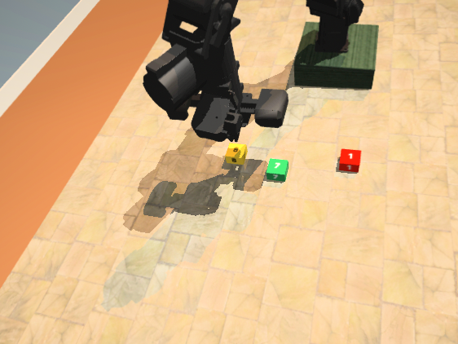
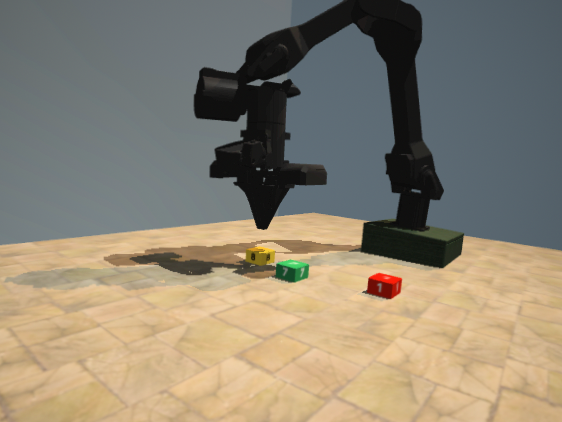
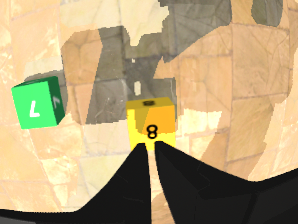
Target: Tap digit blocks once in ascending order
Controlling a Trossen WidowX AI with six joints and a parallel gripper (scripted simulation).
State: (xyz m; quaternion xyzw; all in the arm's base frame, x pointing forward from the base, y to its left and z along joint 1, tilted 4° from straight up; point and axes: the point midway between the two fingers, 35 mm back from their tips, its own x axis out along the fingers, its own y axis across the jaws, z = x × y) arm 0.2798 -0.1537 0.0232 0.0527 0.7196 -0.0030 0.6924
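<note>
Right now my gripper tip is 1 cm past the yellow block and 4 cm above it. From my gripper tip the other things lie so: green block marked 7 (3 cm ahead, 7 cm to the left, 4 cm below); then red block marked 1 (19 cm to the left, 4 cm below).
</note>
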